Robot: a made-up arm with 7 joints. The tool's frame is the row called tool. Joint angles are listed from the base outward.
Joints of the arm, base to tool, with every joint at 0 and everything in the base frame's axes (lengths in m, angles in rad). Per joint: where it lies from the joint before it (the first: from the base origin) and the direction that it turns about. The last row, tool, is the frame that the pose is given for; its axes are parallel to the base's.
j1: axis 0 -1 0 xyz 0.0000 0.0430 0.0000
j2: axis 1 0 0 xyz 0.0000 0.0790 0.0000
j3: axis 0 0 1 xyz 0.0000 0.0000 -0.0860
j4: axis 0 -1 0 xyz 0.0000 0.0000 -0.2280
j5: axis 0 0 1 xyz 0.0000 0.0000 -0.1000
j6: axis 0 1 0 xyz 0.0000 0.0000 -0.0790
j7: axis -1 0 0 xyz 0.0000 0.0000 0.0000
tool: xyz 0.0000 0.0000 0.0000
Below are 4 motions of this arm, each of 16 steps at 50 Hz.
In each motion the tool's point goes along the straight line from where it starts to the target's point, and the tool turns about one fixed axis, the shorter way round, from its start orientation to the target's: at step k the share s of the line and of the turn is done. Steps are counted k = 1, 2, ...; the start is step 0. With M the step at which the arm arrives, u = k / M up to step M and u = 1 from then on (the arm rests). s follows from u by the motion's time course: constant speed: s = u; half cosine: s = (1 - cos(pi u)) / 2; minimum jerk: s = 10 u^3 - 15 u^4 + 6 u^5.
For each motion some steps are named. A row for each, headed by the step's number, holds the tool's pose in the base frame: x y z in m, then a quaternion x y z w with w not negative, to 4 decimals.
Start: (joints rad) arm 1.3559 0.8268 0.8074 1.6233 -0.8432 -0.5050 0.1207
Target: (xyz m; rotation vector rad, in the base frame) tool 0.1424 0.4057 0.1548 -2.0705 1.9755 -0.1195
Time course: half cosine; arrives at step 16
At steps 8, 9, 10, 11, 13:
8: 0.1387 0.4196 0.1259 -0.7537 0.6463 -0.0652 0.1000
9: 0.1394 0.4169 0.1315 -0.7466 0.6537 -0.0606 0.1075
10: 0.1401 0.4143 0.1370 -0.7397 0.6608 -0.0561 0.1147
11: 0.1408 0.4119 0.1420 -0.7331 0.6671 -0.0520 0.1213
13: 0.1418 0.4080 0.1499 -0.7225 0.6771 -0.0454 0.1318

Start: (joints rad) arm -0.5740 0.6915 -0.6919 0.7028 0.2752 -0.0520 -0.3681
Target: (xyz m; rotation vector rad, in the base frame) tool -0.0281 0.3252 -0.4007 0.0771 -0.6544 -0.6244
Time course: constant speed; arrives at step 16
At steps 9, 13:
9: -0.0767 0.3371 -0.3914 0.1265 -0.1961 -0.3145 0.9201
13: -0.0489 0.3303 -0.3967 0.0757 -0.2654 -0.3080 0.9105

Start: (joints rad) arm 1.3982 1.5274 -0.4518 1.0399 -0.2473 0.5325 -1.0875
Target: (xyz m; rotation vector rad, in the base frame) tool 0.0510 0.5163 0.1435 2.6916 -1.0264 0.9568
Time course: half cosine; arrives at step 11
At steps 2, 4, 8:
2: 0.1030 0.5228 0.1239 0.9069 -0.2857 0.3072 0.0396
4: 0.0910 0.5213 0.1284 0.9022 -0.2978 0.3091 0.0427
8: 0.0607 0.5175 0.1398 0.8897 -0.3280 0.3134 0.0506

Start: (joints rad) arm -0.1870 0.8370 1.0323 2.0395 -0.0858 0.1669 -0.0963
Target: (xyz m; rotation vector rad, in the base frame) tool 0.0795 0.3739 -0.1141 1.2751 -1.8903 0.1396
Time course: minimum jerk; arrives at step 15
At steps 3, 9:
3: 0.0709 0.3862 -0.0712 0.6127 -0.7089 -0.0417 0.3468
9: 0.0766 0.3780 -0.0997 0.5448 -0.7401 0.0229 0.3936

